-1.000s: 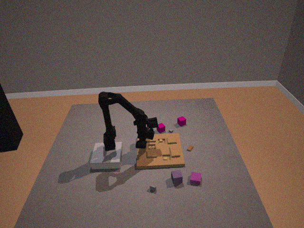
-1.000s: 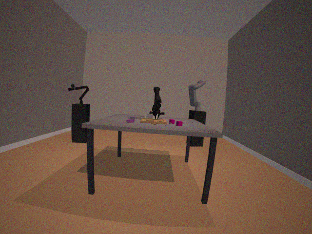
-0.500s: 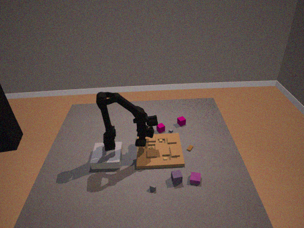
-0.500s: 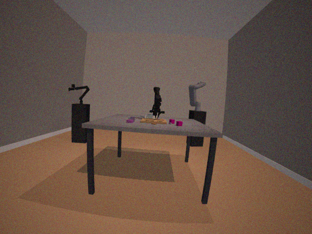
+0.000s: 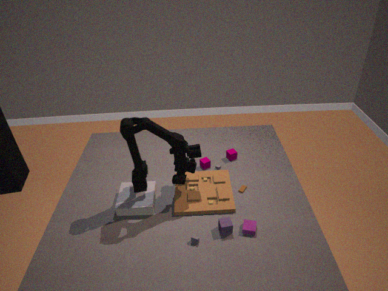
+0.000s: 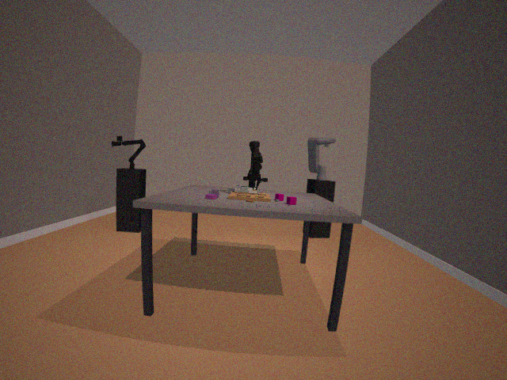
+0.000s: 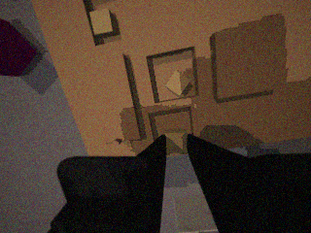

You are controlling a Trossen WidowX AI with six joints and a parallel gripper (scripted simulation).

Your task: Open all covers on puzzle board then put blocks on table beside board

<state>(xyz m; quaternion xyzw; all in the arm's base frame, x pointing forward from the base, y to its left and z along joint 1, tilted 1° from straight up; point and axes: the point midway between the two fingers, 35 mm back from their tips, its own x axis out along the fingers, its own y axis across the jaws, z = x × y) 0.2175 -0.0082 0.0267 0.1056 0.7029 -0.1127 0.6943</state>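
Now: the tan puzzle board 11 cm ahead of my gripper tip, 3 cm to the right of it and 3 cm below it. Round my gripper tip: small tan piece (31 cm ahead, 8 cm to the right, 5 cm below); then small grey piece (34 cm to the right, 4 cm below); then purple block (31 cm to the right, 14 cm ahead, 2 cm below).
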